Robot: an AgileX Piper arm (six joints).
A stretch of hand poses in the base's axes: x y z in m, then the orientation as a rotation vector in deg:
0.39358, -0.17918, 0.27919, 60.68, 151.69, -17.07
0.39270, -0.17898, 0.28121, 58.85, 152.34, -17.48
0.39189, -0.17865, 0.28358, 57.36, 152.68, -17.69
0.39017, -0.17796, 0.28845, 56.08, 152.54, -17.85
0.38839, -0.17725, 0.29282, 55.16, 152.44, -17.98
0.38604, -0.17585, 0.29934, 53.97, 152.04, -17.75
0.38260, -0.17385, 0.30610, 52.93, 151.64, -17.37
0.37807, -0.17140, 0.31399, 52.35, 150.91, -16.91
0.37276, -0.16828, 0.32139, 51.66, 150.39, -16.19
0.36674, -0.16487, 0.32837, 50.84, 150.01, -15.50
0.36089, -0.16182, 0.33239, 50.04, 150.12, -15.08
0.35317, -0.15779, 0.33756, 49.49, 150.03, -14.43
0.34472, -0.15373, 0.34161, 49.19, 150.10, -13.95
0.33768, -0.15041, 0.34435, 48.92, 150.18, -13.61
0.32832, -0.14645, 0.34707, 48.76, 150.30, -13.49
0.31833, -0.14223, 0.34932, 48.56, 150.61, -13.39
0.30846, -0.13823, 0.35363, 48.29, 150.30, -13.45
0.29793, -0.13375, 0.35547, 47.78, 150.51, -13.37
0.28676, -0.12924, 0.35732, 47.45, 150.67, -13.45
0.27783, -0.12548, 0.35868, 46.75, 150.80, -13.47
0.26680, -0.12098, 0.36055, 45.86, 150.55, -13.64
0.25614, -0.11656, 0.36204, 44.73, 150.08, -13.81
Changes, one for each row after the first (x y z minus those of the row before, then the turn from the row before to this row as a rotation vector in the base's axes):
-0.00088, 0.00020, 0.00202, -0.39, 0.28, 1.28
-0.00081, 0.00033, 0.00237, -0.31, 0.03, 1.03
-0.00172, 0.00069, 0.00487, -0.41, -0.35, 0.82
-0.00178, 0.00071, 0.00437, -0.30, -0.24, 0.59
-0.00235, 0.00140, 0.00652, -0.25, -0.67, 0.78
-0.00344, 0.00200, 0.00676, -0.12, -0.69, 0.70
-0.00453, 0.00245, 0.00789, -0.09, -0.91, 0.35
-0.00531, 0.00312, 0.00740, 0.12, -0.83, 0.49
-0.00602, 0.00341, 0.00698, 0.13, -0.71, 0.60
-0.00585, 0.00305, 0.00402, 0.13, -0.18, 0.62
-0.00772, 0.00403, 0.00517, 0.26, -0.38, 0.45
-0.00845, 0.00406, 0.00405, 0.26, -0.13, 0.28
-0.00704, 0.00332, 0.00274, 0.18, -0.08, 0.24
-0.00936, 0.00396, 0.00272, 0.08, 0.04, 0.14
-0.00999, 0.00422, 0.00225, 0.12, 0.22, 0.20
-0.00987, 0.00400, 0.00431, -0.19, -0.32, 0.13
-0.01053, 0.00448, 0.00184, 0.01, 0.07, 0.39
-0.01117, 0.00451, 0.00185, -0.07, 0.11, 0.24
-0.00893, 0.00376, 0.00136, -0.12, -0.01, 0.49
-0.01103, 0.00450, 0.00187, -0.37, -0.34, 0.55
-0.01066, 0.00442, 0.00149, -0.49, -0.59, 0.69

